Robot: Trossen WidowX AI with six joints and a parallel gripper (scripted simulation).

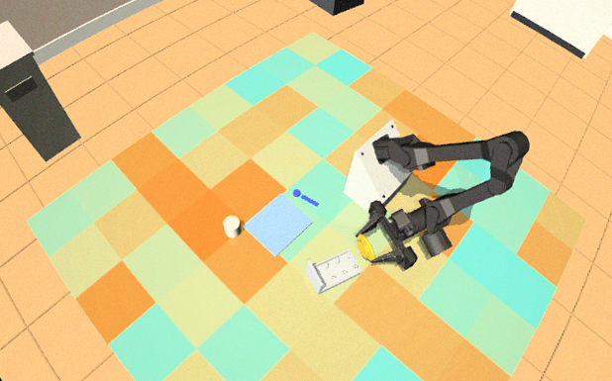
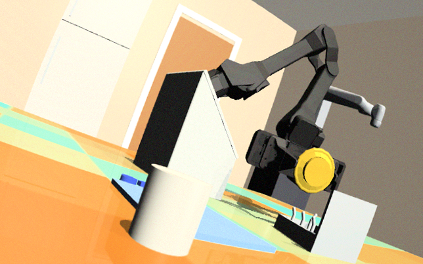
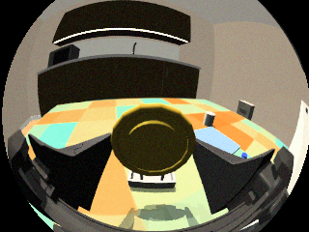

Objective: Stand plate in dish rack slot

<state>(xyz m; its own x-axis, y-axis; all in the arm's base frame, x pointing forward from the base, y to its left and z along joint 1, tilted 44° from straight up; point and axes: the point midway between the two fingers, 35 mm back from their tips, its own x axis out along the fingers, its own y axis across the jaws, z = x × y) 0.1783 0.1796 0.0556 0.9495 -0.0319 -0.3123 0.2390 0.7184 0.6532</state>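
The dish rack is 80 mm below my gripper tip, 70 mm ahead of it and 20 mm to the right of it. From my gripper tip the other things lie so: light blue mat: 220 mm to the right, 100 mm below, 90 mm ahead; then yellow plate: 10 mm behind; then blue utensil: 250 mm to the right, 100 mm below, 20 mm behind.
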